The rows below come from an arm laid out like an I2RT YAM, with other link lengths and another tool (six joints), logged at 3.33 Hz.
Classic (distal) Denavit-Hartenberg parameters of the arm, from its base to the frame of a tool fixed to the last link. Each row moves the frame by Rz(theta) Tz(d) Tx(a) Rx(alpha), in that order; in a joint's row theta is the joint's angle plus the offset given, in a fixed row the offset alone. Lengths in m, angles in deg.
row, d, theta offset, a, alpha
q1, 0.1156, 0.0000, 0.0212, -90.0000
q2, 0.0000, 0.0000, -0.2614, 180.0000
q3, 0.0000, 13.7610, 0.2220, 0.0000
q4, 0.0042, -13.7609, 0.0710, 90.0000
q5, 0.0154, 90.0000, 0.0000, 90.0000
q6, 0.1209, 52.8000, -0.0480, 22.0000
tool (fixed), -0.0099, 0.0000, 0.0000, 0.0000
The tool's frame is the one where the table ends.
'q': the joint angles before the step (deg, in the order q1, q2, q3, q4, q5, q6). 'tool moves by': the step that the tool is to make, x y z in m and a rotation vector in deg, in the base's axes. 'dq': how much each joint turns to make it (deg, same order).
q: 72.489 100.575 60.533 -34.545 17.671 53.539
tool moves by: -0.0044 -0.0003 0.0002 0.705 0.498 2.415
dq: -0.014 -1.145 -1.430 1.463 -1.330 -2.243
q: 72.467 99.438 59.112 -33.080 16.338 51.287
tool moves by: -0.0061 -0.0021 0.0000 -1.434 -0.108 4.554
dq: -0.007 -1.104 -0.915 -0.231 -0.789 -4.705
